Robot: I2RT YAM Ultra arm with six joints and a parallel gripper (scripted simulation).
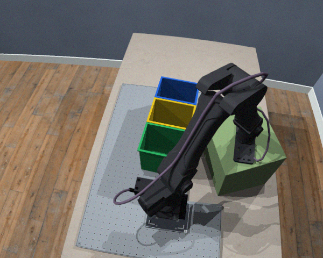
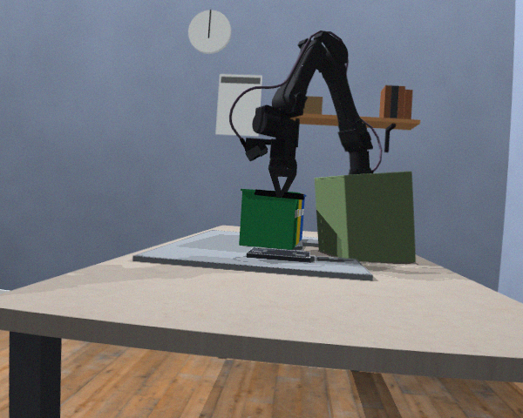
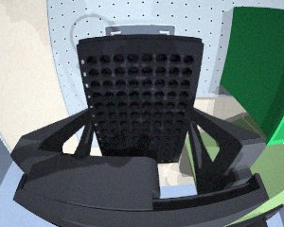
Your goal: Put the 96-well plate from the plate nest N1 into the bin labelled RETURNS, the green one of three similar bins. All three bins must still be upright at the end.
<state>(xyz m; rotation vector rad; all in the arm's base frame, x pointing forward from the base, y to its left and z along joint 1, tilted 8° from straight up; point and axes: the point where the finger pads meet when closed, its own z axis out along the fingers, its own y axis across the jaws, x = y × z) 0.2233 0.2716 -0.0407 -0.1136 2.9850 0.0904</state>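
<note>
My hand is 23 cm to the left of the green bin, 8 cm above it and 7 cm short of it. Round my hand: yellow bin 36 cm to the right, 8 cm below, 7 cm ahead; grey plate nest 16 cm below, 1 cm behind; black 96-well plate right at my hand.
</note>
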